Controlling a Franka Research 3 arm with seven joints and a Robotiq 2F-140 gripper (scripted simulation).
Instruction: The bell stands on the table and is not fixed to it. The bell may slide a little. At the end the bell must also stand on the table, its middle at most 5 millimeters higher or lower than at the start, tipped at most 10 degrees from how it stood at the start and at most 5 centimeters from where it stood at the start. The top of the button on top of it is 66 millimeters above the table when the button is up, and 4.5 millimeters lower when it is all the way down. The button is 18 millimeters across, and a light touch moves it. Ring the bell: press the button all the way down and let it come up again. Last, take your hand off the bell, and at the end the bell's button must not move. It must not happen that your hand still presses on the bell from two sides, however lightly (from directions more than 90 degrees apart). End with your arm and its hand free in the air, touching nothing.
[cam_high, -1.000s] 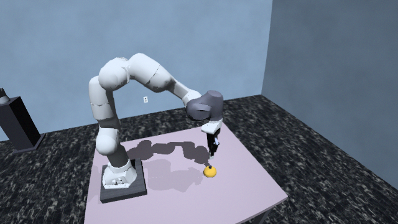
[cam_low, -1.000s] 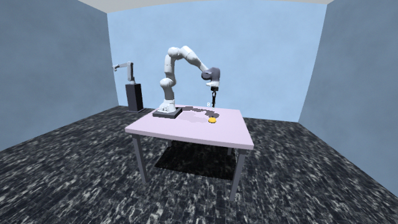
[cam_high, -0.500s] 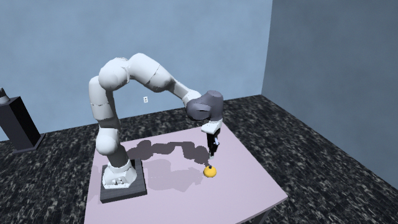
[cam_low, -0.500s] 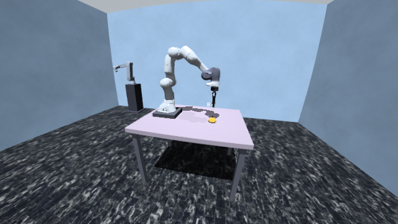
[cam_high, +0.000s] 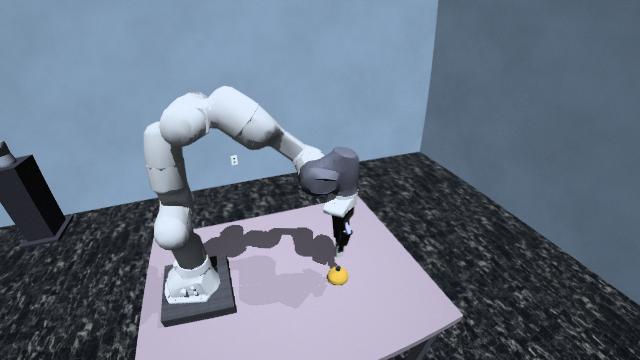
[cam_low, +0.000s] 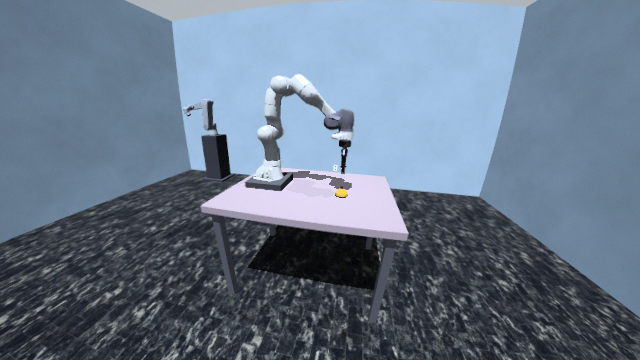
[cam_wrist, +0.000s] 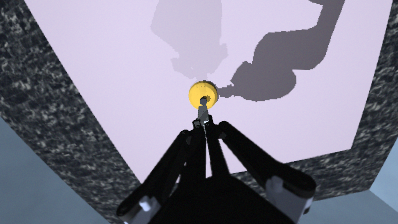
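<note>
The dark button lies 11 cm below my hand. Round my hand: yellow dome bell 12 cm below.
</note>
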